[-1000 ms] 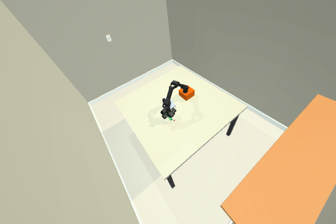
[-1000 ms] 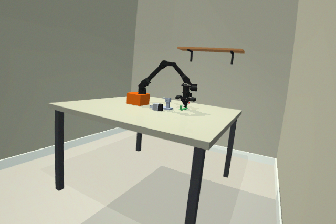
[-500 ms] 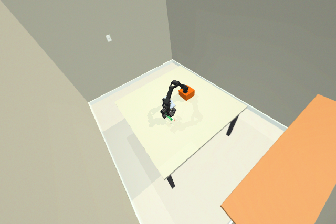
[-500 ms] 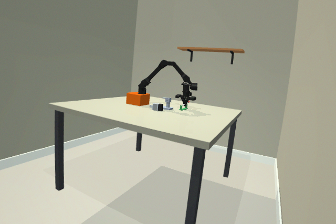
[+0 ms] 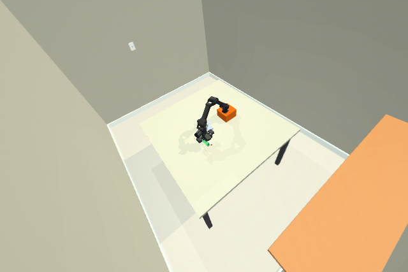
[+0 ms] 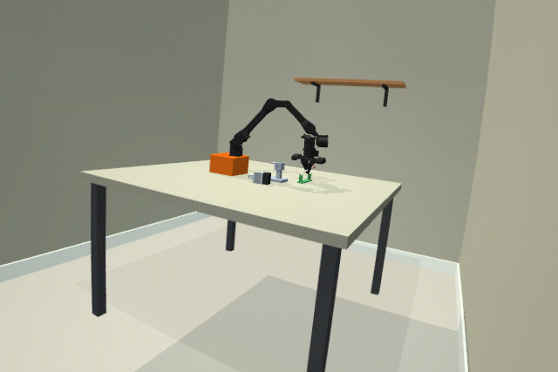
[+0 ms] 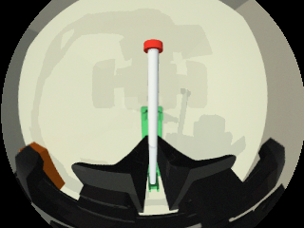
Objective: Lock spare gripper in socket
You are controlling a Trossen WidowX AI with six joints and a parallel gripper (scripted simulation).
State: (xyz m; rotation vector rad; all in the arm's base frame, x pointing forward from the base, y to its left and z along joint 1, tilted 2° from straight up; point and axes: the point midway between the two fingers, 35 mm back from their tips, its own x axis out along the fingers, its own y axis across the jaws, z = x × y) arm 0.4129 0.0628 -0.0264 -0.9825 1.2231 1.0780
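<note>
The spare gripper is 200 mm behind my gripper tip, 250 mm to the right of it and 10 mm below it. Also, from my gripper tip: grey mount (140 mm behind, 120 mm to the right, 10 mm above).
</note>
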